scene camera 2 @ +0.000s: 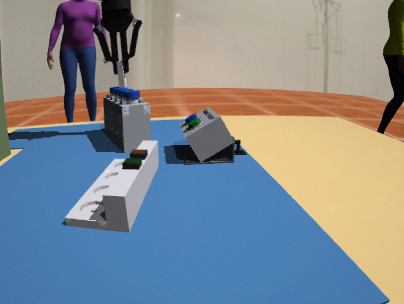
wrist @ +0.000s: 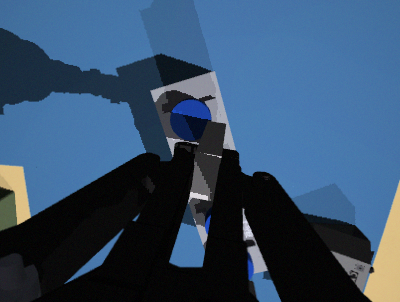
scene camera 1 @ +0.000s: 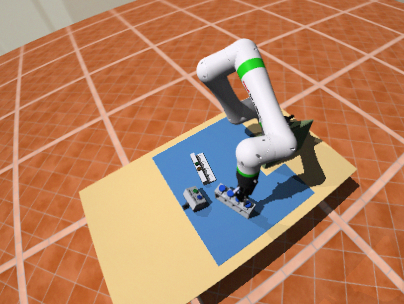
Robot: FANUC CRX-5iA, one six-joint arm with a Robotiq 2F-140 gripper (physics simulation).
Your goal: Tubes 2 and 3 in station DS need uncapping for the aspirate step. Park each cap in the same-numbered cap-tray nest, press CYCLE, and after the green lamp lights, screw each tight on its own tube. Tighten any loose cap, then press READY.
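Frame: origin at the arm's base, x ahead, y left, z up, level; centimetres.
Seen in the pictures: gripper, between the fingertips: [scene camera 2: 123, 87] [wrist: 214, 139] [scene camera 1: 242, 203].
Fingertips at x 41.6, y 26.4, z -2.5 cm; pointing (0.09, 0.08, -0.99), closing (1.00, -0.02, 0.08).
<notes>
Offsets run from my fingertips to a thing's top centre. Level surfaces: height alone.
The grey rack @[dx +0.9, dy -5.9, dz -1.9 cm] [scene camera 1: 230, 201] [scene camera 2: 135, 125] [wrist: 220, 95] holds a row of tubes with blue caps. The end cap @[dx -2.1, dy +1.3, dz -0.1 cm] [scene camera 1: 248, 205] [wrist: 190, 119] shows beside the fingers. The cap nearest scene camera 2 [scene camera 2: 131, 94] sits at the rack's near end. My gripper [scene camera 1: 240, 194] [scene camera 2: 122, 80] [wrist: 214, 139] is shut with nothing between its fingers. It points down over the rack and hides part of the row. The white cap tray @[dx +4.4, dy -35.7, dz -6.8 cm] [scene camera 1: 206, 172] [scene camera 2: 117, 210] has round nests without caps in the visible ones, and a green and an amber block on its raised side. Tube numbers are not readable.
A tilted grey box @[dx +18.6, dy -19.2, dz -3.8 cm] [scene camera 1: 196, 201] [scene camera 2: 215, 135] [wrist: 352, 267] with a blue and a green button stands near the rack, on the blue mat @[dz -12.1 cm] [scene camera 1: 220, 245] [scene camera 2: 225, 240] [wrist: 300, 75]. A dark green object [scene camera 1: 302, 131] stands by the arm's base. Two people stand beyond the table.
</notes>
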